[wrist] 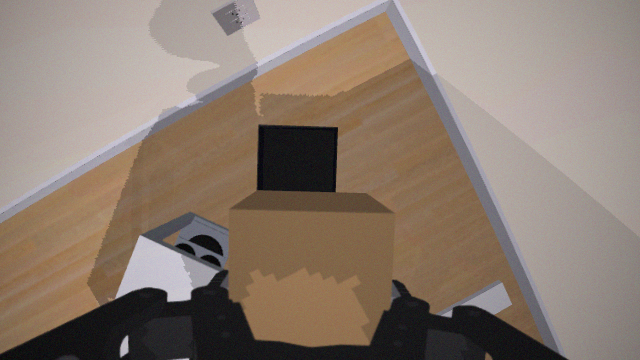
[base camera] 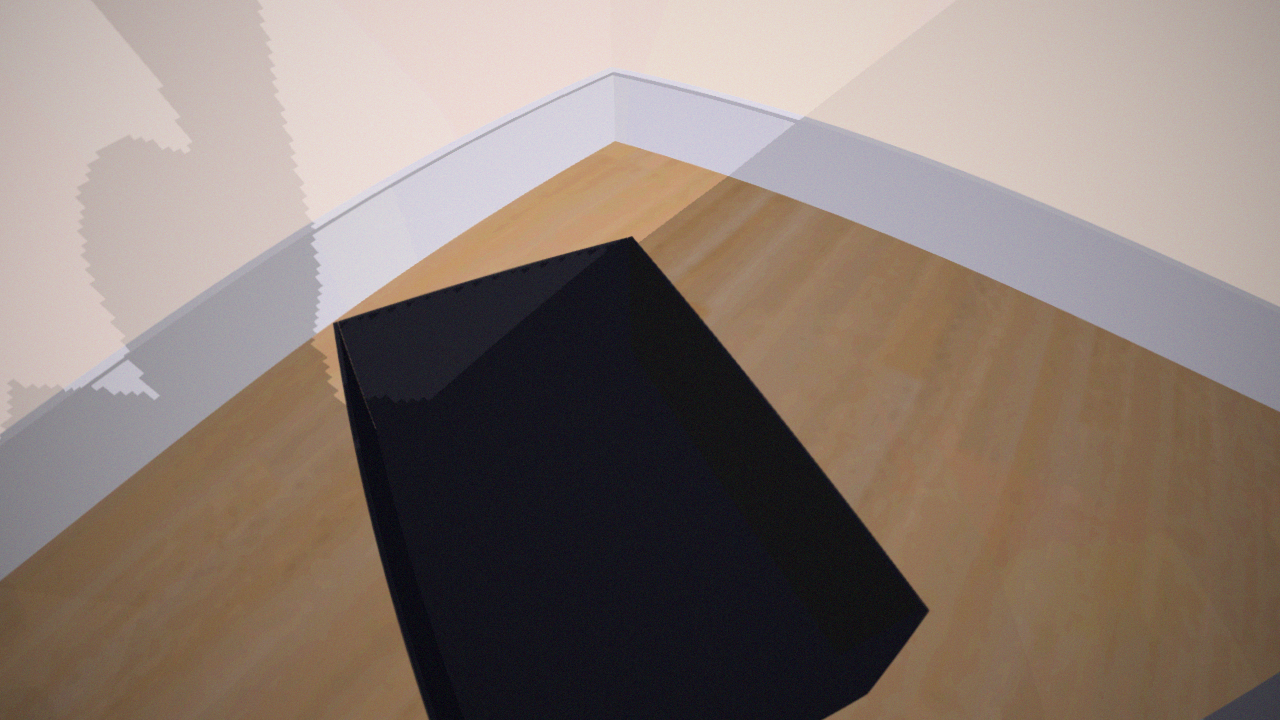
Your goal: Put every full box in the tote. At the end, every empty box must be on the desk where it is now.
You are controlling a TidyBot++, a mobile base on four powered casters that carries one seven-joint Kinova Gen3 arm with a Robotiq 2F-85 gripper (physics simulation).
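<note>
My gripper (wrist: 309, 285) is shut on a brown cardboard box (wrist: 310, 240), which fills the lower middle of the wrist view between the two black fingers. The black tote (base camera: 572, 501) (wrist: 297, 159) stands on the floor near the room corner. In the base camera view it is large and close in front of the base. In the wrist view it shows just beyond the held box's far edge, which meets the tote's near edge in the picture. The tote's inside is too dark to tell what it holds. The gripper does not show in the base camera view. The desk top and other boxes do not show.
Walls with a pale baseboard (base camera: 984, 205) (wrist: 465, 145) meet behind the tote. A white desk foot (wrist: 485, 299) lies at the lower right of the wrist view. Part of my white and grey base (wrist: 155, 270) shows at the lower left. A wall outlet (wrist: 236, 16) is at the top.
</note>
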